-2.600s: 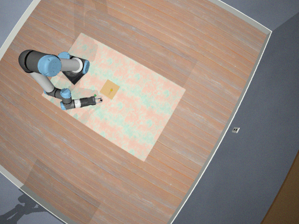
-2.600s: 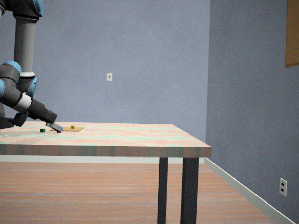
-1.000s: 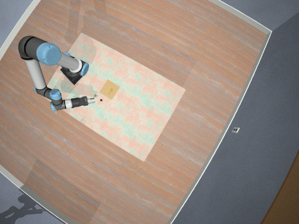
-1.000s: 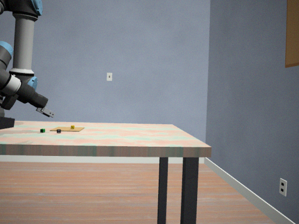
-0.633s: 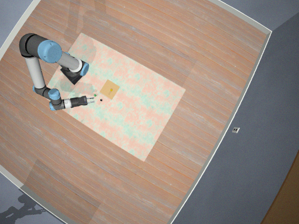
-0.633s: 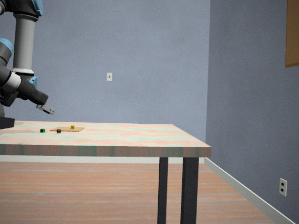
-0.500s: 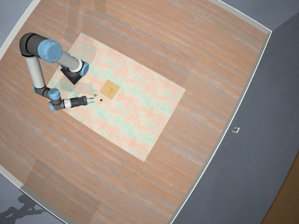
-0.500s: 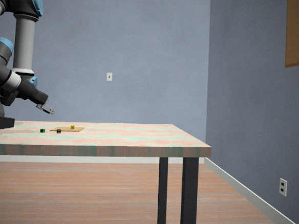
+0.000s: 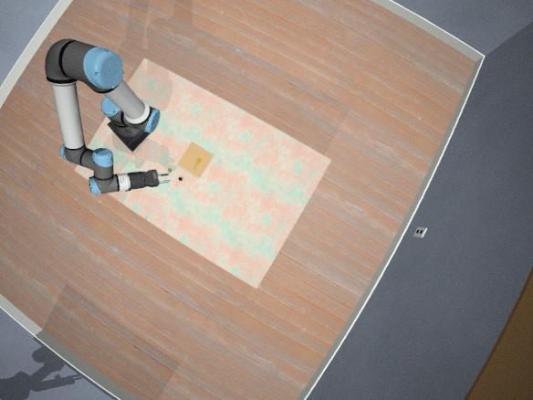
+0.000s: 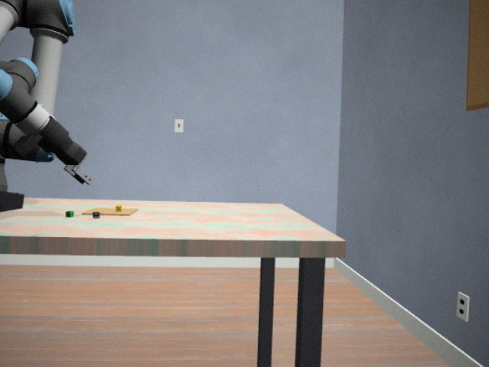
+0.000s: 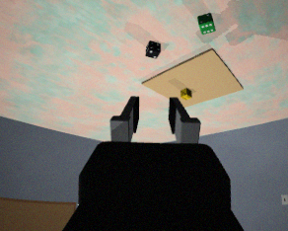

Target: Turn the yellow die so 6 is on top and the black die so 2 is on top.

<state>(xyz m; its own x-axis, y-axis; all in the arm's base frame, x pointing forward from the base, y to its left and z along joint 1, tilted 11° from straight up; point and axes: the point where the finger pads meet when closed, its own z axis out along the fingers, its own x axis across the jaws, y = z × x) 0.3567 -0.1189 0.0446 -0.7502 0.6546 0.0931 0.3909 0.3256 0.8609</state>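
My gripper is now 110 mm above the black die, 30 mm to the right of it and 30 mm short of it. Round my hand: yellow die (160 mm to the left, 100 mm below, 50 mm ahead); tan mat (150 mm to the left, 110 mm below, 30 mm ahead); green die (110 mm below, 50 mm behind, 30 mm to the left).
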